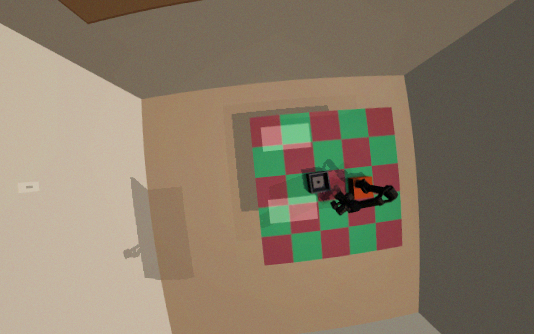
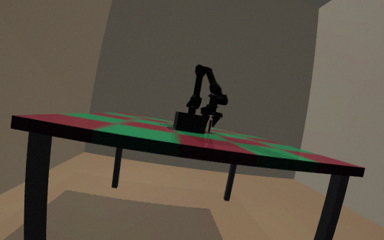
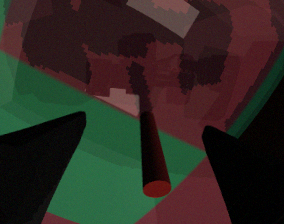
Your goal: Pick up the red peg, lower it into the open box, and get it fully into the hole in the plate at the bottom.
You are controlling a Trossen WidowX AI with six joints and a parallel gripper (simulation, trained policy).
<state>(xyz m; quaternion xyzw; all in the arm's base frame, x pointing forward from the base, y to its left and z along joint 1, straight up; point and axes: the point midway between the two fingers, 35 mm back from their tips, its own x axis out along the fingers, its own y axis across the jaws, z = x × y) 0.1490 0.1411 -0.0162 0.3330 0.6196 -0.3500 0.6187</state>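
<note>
The red peg is 1 cm behind my gripper tip and 1 cm to the left of it. The rest, counted from my gripper tip: box: 19 cm ahead, 13 cm to the right, 1 cm below.
</note>
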